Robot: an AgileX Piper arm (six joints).
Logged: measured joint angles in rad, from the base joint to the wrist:
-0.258, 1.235, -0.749, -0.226, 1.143, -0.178
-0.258, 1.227, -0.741, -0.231, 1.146, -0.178
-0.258, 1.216, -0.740, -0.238, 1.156, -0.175
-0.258, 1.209, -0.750, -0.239, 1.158, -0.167
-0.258, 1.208, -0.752, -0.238, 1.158, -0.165
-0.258, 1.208, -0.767, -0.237, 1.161, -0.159
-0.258, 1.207, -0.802, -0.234, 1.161, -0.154
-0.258, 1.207, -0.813, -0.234, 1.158, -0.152
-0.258, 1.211, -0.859, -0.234, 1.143, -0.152
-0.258, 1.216, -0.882, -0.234, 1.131, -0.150
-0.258, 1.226, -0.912, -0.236, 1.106, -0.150
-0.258, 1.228, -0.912, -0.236, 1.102, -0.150
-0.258, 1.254, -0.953, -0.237, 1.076, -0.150
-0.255, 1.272, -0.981, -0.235, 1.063, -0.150
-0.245, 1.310, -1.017, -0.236, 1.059, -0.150
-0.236, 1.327, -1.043, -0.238, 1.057, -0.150
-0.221, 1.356, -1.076, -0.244, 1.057, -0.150
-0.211, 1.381, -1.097, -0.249, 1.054, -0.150
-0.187, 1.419, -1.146, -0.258, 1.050, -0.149
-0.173, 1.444, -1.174, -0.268, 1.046, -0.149
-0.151, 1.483, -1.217, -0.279, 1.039, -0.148
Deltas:
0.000, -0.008, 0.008, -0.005, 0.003, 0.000
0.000, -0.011, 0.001, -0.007, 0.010, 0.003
0.000, -0.007, -0.010, -0.001, 0.002, 0.008
0.000, -0.001, -0.002, 0.001, 0.000, 0.002
0.000, 0.000, -0.015, 0.001, 0.003, 0.006
0.000, -0.001, -0.035, 0.003, 0.000, 0.005
0.000, 0.000, -0.011, 0.000, -0.003, 0.002
0.000, 0.004, -0.046, 0.000, -0.015, 0.000
0.000, 0.005, -0.023, 0.000, -0.012, 0.002
0.000, 0.010, -0.030, -0.002, -0.025, 0.000
0.000, 0.002, 0.000, 0.000, -0.004, 0.000
0.000, 0.026, -0.041, -0.001, -0.026, 0.000
0.003, 0.018, -0.028, 0.002, -0.013, 0.000
0.010, 0.038, -0.036, -0.001, -0.004, 0.000
0.009, 0.017, -0.026, -0.002, -0.002, 0.000
0.015, 0.029, -0.033, -0.006, 0.000, 0.000
0.010, 0.025, -0.021, -0.005, -0.003, 0.000
0.024, 0.038, -0.049, -0.009, -0.004, 0.001
0.014, 0.025, -0.028, -0.010, -0.004, 0.000
0.022, 0.039, -0.043, -0.011, -0.007, 0.001

